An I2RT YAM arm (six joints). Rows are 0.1 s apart.
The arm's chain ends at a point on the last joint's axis. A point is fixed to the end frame.
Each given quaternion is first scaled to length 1.
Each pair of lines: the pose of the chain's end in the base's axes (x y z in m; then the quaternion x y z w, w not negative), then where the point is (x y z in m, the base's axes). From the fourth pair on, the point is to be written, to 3 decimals.
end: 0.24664, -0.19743, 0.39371, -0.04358, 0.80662, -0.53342, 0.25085
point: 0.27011 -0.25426 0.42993
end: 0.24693, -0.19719, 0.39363, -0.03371, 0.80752, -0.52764, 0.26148
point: 0.26934 -0.25464 0.42954
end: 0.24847, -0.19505, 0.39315, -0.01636, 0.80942, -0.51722, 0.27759
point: 0.26903 -0.25365 0.42829
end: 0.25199, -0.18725, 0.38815, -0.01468, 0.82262, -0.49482, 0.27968
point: 0.273 -0.247 0.420
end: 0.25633, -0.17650, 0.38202, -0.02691, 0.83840, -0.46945, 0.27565
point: 0.280 -0.237 0.410
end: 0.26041, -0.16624, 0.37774, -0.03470, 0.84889, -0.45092, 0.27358
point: 0.286 -0.228 0.403
